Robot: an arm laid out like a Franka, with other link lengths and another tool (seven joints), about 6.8 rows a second.
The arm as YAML. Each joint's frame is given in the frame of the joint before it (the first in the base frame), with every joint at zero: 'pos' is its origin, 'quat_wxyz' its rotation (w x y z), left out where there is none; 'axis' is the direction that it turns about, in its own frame. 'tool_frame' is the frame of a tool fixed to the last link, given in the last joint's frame.
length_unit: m
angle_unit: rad
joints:
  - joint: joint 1
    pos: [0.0, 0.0, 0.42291]
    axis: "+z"
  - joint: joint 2
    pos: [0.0, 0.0, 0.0]
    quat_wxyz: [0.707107, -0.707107, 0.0, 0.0]
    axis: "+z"
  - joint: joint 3
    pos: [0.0, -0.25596, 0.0]
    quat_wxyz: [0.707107, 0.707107, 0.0, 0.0]
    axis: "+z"
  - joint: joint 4
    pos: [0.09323, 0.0, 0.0]
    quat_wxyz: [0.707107, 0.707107, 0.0, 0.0]
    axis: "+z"
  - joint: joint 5
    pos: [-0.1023, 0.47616, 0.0]
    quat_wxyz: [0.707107, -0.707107, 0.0, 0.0]
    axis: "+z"
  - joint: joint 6
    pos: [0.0, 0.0, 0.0]
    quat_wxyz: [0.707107, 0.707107, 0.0, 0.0]
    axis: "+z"
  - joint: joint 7
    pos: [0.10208, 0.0, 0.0]
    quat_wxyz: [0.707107, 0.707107, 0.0, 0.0]
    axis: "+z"
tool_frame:
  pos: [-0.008, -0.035, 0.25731]
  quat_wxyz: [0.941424, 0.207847, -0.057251, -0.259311]
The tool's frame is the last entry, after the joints.
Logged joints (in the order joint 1, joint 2, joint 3, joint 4, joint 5, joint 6, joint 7), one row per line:
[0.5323, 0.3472, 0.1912, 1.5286, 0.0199, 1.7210, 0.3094]
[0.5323, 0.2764, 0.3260, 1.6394, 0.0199, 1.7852, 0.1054]
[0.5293, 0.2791, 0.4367, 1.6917, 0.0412, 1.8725, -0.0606]
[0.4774, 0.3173, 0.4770, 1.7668, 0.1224, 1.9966, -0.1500]
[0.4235, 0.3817, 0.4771, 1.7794, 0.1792, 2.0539, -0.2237]
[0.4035, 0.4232, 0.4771, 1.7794, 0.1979, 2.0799, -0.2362]
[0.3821, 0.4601, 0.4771, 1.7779, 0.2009, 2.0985, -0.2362]
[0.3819, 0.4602, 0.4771, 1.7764, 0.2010, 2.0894, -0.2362]
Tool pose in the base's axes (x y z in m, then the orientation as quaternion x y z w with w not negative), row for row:
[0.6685, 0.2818, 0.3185, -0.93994, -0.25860, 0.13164, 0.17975]
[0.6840, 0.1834, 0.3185, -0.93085, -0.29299, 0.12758, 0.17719]
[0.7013, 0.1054, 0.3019, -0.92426, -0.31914, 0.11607, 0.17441]
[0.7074, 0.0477, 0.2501, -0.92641, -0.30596, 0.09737, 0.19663]
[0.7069, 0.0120, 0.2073, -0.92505, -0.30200, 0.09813, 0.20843]
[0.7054, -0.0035, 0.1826, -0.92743, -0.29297, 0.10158, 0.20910]
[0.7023, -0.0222, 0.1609, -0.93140, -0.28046, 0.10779, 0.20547]
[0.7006, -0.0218, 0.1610, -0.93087, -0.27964, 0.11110, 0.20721]
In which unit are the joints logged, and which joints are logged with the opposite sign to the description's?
The joints are logged in radians. Opposite sign: joint 3, joint 4.
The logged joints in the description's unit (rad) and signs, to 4 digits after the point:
[0.5323, 0.3472, -0.1912, -1.5286, 0.0199, 1.7210, 0.3094]
[0.5323, 0.2764, -0.3260, -1.6394, 0.0199, 1.7852, 0.1054]
[0.5293, 0.2791, -0.4367, -1.6917, 0.0412, 1.8725, -0.0606]
[0.4774, 0.3173, -0.4770, -1.7668, 0.1224, 1.9966, -0.1500]
[0.4235, 0.3817, -0.4771, -1.7794, 0.1792, 2.0539, -0.2237]
[0.4035, 0.4232, -0.4771, -1.7794, 0.1979, 2.0799, -0.2362]
[0.3821, 0.4601, -0.4771, -1.7779, 0.2009, 2.0985, -0.2362]
[0.3819, 0.4602, -0.4771, -1.7764, 0.2010, 2.0894, -0.2362]

